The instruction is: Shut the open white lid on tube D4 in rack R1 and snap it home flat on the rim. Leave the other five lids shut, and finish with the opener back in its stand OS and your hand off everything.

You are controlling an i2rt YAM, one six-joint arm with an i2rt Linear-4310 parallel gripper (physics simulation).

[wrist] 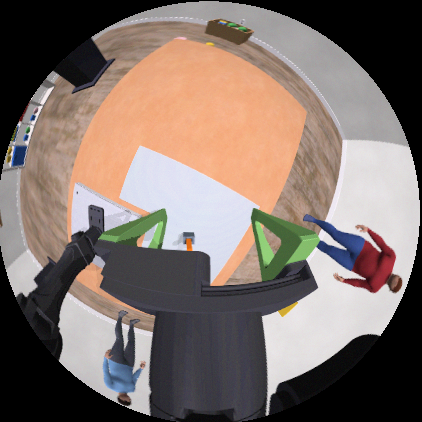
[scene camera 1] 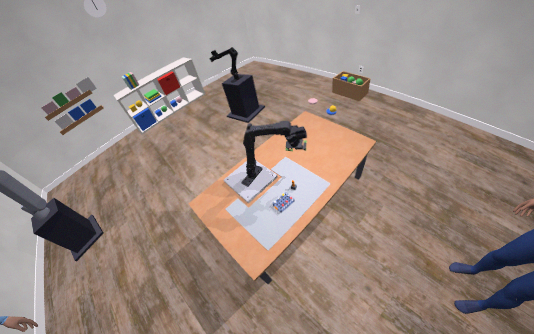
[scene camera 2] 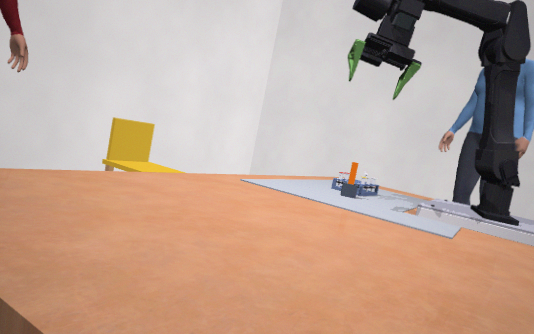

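Pixels of known places: gripper, fingertip midpoint: (wrist: 208,212) (scene camera 1: 299,150) (scene camera 2: 372,89); arm's base, origin of the base link: (wrist: 97,232) (scene camera 1: 252,176) (scene camera 2: 491,216).
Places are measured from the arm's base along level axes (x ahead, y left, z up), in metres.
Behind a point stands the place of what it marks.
Observation:
My gripper (scene camera 1: 296,149) {z 0.216, x 0.308, y 0.212 m} (scene camera 2: 372,90) {z 0.216, x 0.308, y 0.212 m} (wrist: 208,212) {z 0.216, x 0.308, y 0.212 m} is open, its green fingers wide apart with no object between them, high above the table. The blue rack R1 (scene camera 1: 283,203) {z 0.024, x 0.355, y -0.112 m} (scene camera 2: 370,190) stands on the grey mat with small tubes and coloured lids; the lids are too small to tell whether each is open or shut. In the wrist view the rack is hidden behind the gripper body. The orange opener (scene camera 1: 293,183) {z 0.037, x 0.334, y 0.060 m} (scene camera 2: 353,173) {z 0.033, x 0.328, y 0.067 m} (wrist: 189,244) {z 0.040, x 0.331, y 0.068 m} stands upright in its dark stand OS (scene camera 1: 293,187) {z 0.011, x 0.332, y 0.060 m} (scene camera 2: 349,190) (wrist: 188,237) {z 0.011, x 0.330, y 0.068 m}, beside the rack and apart from the gripper.
The grey mat (scene camera 1: 265,235) {z -0.025, x 0.355, y -0.343 m} (scene camera 2: 290,189) {z -0.025, x 0.442, y 0.190 m} (wrist: 180,175) {z -0.025, x 0.264, y 0.243 m} lies on the orange table (scene camera 1: 330,137) {z -0.028, x 0.361, y 0.689 m} (scene camera 2: 175,240) {z -0.028, x 0.395, y 0.719 m} (wrist: 200,100) {z -0.028, x 0.246, y 0.509 m}. The arm's white base plate (scene camera 1: 235,181) {z 0.001, x -0.088, y -0.106 m} (scene camera 2: 435,210) {z -0.006, x 0.132, y 0.106 m} (wrist: 82,205) {z 0.000, x -0.074, y 0.085 m} adjoins the mat. People stand beyond the table, and a yellow chair (scene camera 2: 131,140) is behind it.

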